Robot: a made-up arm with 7 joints. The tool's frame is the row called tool. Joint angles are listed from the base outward. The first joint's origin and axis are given. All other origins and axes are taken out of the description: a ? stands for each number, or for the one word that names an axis. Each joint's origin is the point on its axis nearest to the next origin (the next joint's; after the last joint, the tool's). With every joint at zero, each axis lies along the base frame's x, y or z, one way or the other. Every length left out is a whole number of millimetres.
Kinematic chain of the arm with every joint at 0, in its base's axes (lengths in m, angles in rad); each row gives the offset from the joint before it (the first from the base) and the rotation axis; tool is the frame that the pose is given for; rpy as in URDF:
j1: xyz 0 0 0.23 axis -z
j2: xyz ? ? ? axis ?
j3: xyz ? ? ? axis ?
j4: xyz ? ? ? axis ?
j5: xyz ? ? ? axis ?
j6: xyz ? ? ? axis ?
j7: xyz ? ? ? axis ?
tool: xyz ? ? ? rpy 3.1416 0 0
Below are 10 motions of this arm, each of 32 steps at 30 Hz.
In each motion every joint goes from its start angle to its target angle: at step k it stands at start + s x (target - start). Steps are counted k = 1, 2, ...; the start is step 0. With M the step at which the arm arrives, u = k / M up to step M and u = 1 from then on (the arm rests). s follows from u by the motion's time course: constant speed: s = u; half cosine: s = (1 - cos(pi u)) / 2; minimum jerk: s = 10 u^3 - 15 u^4 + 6 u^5.
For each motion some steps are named. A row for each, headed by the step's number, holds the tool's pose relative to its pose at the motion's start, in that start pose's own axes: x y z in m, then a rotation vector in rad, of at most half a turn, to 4 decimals.
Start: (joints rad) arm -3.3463 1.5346 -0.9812 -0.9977 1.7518 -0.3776 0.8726
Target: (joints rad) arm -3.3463 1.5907 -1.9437 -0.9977 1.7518 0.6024 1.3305
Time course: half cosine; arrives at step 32
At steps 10, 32:
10: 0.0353 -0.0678 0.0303 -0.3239 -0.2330 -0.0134
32: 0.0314 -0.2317 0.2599 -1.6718 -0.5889 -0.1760

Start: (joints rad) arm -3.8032 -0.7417 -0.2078 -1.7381 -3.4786 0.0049 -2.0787
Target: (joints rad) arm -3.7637 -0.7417 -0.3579 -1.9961 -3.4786 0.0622 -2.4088
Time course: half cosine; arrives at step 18
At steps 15, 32:
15: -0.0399 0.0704 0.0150 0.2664 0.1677 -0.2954
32: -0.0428 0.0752 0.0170 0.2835 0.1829 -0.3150

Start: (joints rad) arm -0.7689 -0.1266 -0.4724 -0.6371 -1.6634 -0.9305 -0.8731
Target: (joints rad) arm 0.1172 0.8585 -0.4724 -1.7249 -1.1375 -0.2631 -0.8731
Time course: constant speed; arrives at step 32
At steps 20, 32:
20: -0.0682 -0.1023 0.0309 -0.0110 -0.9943 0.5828
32: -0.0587 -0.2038 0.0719 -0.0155 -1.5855 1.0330

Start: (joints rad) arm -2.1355 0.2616 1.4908 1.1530 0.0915 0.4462 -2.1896
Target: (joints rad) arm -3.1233 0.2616 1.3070 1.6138 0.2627 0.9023 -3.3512
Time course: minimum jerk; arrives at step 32
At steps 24, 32:
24: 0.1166 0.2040 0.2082 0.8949 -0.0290 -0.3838
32: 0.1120 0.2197 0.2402 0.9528 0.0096 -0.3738

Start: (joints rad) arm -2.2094 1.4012 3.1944 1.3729 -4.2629 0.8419 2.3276
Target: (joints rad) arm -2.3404 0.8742 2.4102 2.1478 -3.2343 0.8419 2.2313
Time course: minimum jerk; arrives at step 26
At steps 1, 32:
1: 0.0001 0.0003 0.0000 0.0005 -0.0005 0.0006
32: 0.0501 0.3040 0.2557 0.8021 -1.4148 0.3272

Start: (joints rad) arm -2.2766 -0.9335 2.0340 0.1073 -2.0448 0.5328 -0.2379
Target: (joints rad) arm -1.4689 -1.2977 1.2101 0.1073 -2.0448 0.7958 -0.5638
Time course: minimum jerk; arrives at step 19
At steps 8, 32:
8: 0.0034 -0.1849 0.0635 -0.2769 -0.1025 -0.1073
32: 0.1523 -0.4749 0.2784 -0.7287 -0.6045 -0.1785

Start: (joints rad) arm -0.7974 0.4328 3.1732 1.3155 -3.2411 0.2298 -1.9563
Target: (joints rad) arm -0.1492 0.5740 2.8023 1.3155 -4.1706 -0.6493 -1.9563
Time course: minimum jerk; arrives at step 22
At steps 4, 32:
4: -0.0022 -0.0023 0.0021 -0.0256 -0.0224 -0.0258
32: -0.1078 -0.1149 0.0519 -0.6955 -0.2064 -0.5719

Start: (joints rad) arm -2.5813 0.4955 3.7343 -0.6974 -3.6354 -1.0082 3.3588
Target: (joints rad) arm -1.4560 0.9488 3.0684 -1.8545 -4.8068 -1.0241 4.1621
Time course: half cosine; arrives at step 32
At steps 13, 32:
13: -0.1575 -0.2082 0.1458 -0.4788 0.6038 0.5008
32: -0.0145 -0.4836 0.4977 -1.6365 1.7560 1.2590

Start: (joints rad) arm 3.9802 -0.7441 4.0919 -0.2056 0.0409 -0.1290 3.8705
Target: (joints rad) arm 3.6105 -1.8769 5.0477 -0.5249 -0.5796 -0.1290 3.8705
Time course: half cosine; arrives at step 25
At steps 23, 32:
23: 0.5356 0.4288 0.5151 0.9821 -1.0024 -0.4176
32: 0.5415 0.4286 0.5298 0.9995 -1.0218 -0.4241

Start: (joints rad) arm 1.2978 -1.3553 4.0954 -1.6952 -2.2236 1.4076 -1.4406
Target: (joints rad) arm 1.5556 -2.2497 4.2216 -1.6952 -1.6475 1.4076 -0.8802
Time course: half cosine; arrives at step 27
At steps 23, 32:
23: -0.0773 0.2931 -0.1774 -0.2150 0.1278 -0.0683
32: -0.0741 0.3054 -0.1921 -0.2223 0.1332 -0.0705

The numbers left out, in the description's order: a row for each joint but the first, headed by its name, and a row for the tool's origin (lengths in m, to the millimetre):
j2: xyz 0 -0.011 0, axis +y
j3: xyz 0 0 0.42, axis -z
j4: xyz 0 -0.011 0, axis +y
j5: xyz 0 0 0.203, axis -z
j6: xyz 0 0 0, axis +y
j7: xyz 0 0 0.105, axis -z
tool: xyz 0 0 0

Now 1 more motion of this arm.
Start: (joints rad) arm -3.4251 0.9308 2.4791 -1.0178 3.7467 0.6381 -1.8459
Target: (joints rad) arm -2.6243 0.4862 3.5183 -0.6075 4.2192 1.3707 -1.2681
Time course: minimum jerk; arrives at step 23
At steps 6, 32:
6: -0.0865 -0.0043 0.0387 0.0160 0.2534 0.0309
32: -0.2951 0.1995 0.6303 1.0390 1.8656 -0.6038

